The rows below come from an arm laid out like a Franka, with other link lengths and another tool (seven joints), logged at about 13 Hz.
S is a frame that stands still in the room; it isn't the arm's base.
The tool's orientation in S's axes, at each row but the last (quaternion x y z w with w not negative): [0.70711 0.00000 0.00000 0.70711]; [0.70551 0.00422 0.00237 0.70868]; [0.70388 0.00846 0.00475 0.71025]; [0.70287 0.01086 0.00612 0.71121]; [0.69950 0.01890 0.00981 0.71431]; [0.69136 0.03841 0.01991 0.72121]
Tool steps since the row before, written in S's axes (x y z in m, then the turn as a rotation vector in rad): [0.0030 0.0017 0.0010 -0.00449 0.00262 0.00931]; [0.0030 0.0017 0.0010 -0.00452 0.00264 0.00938]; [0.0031 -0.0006 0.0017 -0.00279 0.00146 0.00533]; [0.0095 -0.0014 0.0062 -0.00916 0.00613 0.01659]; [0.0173 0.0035 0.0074 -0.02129 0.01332 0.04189]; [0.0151 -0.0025 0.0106 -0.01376 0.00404 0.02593]
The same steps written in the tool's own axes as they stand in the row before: [0.0030 0.0010 -0.0017 -0.00449 0.00931 -0.00262]; [0.0030 0.0010 -0.0017 -0.00452 0.00938 -0.00264]; [0.0031 0.0017 0.0007 -0.00279 0.00533 -0.00146]; [0.0094 0.0062 0.0017 -0.00912 0.01660 -0.00615]; [0.0173 0.0077 -0.0026 -0.02129 0.04190 -0.01331]; [0.0145 0.0108 0.0042 -0.01410 0.02574 -0.00410]
